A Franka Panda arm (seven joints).
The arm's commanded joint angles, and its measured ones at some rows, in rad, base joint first. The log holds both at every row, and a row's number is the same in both.
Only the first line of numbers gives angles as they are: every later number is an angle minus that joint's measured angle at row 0.
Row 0, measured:
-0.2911 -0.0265 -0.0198 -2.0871 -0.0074 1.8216 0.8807
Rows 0 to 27, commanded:
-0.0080 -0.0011 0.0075 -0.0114 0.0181 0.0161 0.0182
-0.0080 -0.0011 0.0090 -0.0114 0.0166 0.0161 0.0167
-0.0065 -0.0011 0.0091 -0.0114 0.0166 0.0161 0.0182
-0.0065 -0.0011 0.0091 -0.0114 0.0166 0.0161 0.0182
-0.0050 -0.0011 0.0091 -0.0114 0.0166 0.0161 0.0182
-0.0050 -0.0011 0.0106 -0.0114 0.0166 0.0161 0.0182
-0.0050 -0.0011 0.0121 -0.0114 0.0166 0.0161 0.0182
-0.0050 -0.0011 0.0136 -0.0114 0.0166 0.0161 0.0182
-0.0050 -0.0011 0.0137 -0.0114 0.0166 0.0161 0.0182
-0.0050 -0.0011 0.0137 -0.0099 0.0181 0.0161 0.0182
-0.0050 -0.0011 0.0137 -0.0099 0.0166 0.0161 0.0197
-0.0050 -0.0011 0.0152 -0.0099 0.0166 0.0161 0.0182
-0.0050 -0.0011 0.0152 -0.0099 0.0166 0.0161 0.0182
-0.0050 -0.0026 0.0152 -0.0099 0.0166 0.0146 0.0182
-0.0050 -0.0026 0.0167 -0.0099 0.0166 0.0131 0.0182
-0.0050 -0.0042 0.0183 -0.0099 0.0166 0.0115 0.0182
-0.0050 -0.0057 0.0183 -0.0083 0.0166 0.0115 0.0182
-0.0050 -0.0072 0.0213 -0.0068 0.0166 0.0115 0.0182
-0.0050 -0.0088 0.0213 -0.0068 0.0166 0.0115 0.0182
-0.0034 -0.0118 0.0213 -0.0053 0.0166 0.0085 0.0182
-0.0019 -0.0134 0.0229 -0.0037 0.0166 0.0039 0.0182
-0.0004 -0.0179 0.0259 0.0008 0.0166 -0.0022 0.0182
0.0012 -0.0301 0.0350 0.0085 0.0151 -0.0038 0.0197
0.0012 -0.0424 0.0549 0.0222 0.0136 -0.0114 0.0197
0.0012 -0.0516 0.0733 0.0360 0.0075 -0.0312 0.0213
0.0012 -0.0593 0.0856 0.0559 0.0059 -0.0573 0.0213
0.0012 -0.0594 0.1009 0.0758 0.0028 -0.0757 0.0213
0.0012 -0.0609 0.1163 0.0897 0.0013 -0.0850 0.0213
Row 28, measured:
0.0060 -0.0368 0.0685 0.0436 0.0063 -0.0291 0.0015
